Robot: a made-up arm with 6 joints. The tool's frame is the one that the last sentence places. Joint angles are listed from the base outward.
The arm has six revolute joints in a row. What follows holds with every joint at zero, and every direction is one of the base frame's. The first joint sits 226 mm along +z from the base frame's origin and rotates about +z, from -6.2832 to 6.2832 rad. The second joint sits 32 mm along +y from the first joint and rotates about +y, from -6.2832 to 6.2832 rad. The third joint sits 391 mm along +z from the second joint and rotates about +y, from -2.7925 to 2.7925 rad. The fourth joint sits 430 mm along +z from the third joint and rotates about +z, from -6.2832 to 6.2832 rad. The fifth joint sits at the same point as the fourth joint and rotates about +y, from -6.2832 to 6.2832 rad. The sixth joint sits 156 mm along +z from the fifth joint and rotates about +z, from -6.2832 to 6.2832 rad. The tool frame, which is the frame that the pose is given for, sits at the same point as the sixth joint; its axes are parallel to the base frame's.
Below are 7 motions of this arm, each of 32 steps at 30 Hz.
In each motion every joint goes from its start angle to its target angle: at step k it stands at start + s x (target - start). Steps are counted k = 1, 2, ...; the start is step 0. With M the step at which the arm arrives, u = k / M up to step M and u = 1 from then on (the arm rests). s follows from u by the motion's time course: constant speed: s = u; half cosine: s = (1 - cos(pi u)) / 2; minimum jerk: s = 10 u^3 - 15 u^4 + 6 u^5.
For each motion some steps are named. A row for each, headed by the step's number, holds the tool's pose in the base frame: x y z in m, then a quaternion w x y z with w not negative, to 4 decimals.
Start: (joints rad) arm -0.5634 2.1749 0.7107 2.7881 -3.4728 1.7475
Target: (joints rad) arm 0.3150 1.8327 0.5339 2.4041 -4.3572 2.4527
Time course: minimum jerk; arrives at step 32
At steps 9, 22, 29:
9: 0.4638 -0.1536 -0.2346 0.7740 -0.0957 0.0242 -0.6255
22: 0.6496 0.2204 -0.1055 0.9467 -0.3037 0.0385 -0.0999
29: 0.6430 0.3413 -0.0694 0.9318 -0.3608 0.0335 0.0190

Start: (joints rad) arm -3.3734 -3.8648 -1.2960 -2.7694 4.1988 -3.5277
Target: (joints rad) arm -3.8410 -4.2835 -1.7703 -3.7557 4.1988 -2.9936
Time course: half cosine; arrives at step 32
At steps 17, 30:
17: -0.5655 0.2903 0.2055 0.1208 -0.9440 0.2465 0.1833
30: -0.3911 0.3849 0.3790 0.2764 -0.7034 0.5731 0.3169

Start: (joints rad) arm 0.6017 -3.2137 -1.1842 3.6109 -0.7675 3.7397
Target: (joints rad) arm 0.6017 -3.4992 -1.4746 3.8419 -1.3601 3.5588
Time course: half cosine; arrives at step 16
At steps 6, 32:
6: 0.4093 0.3991 -0.3388 0.0597 0.0708 0.9382 0.3335
32: 0.4323 0.4549 -0.1334 0.0245 -0.0928 0.9086 0.4065

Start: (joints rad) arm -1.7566 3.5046 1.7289 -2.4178 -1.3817 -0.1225
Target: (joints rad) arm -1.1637 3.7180 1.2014 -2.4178 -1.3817 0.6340
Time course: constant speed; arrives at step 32
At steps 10, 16, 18, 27, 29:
10: 0.1337 0.5345 0.1638 0.5389 0.3246 0.1432 0.7640
16: 0.0702 0.5766 0.1482 0.4481 0.3111 0.1609 0.8225
18: 0.0474 0.5886 0.1429 0.4162 0.3067 0.1669 0.8396
27: -0.0640 0.6283 0.1187 0.2654 0.2873 0.1941 0.8996
29: -0.0903 0.6338 0.1132 0.2305 0.2831 0.2003 0.9092

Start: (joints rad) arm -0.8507 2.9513 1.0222 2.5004 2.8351 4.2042
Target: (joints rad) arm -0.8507 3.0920 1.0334 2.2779 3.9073 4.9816
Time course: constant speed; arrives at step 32
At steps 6, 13, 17, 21, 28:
6: -0.0580 0.1304 -0.3487 0.7658 0.4386 0.1197 0.4548
13: -0.0995 0.1416 -0.3224 0.7551 0.3898 -0.0037 0.5271
17: -0.1248 0.1485 -0.3100 0.7428 0.3535 -0.0712 0.5641
21: -0.1511 0.1559 -0.2996 0.7267 0.3114 -0.1357 0.5971
28: -0.1980 0.1707 -0.2866 0.6909 0.2245 -0.2388 0.6444

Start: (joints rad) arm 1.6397 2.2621 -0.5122 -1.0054 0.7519 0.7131
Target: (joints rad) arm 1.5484 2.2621 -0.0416 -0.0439 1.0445 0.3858
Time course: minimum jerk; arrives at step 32
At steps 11, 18, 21, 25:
11: 0.0104 0.7951 -0.2513 0.3930 -0.5908 0.7028 0.0509
18: 0.0092 0.7161 -0.3620 0.1925 -0.5908 0.7834 -0.0153
21: 0.0026 0.6791 -0.3977 0.1058 -0.5815 0.8058 -0.0374
25: -0.0067 0.6426 -0.4264 0.0211 -0.5671 0.8216 -0.0545

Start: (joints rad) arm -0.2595 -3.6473 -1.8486 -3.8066 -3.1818 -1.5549
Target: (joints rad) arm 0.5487 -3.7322 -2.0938 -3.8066 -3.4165 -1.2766
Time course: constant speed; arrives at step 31
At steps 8, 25, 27, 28, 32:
8: 0.3665 0.0231 0.1059 0.1867 -0.8610 -0.3360 0.3330
25: 0.2812 0.1747 0.1528 0.1143 -0.8179 -0.4569 0.3305
27: 0.2666 0.1882 0.1577 0.1069 -0.8113 -0.4711 0.3293
28: 0.2590 0.1946 0.1601 0.1032 -0.8078 -0.4782 0.3287
32: 0.2353 0.2120 0.1671 0.0927 -0.7970 -0.4994 0.3267

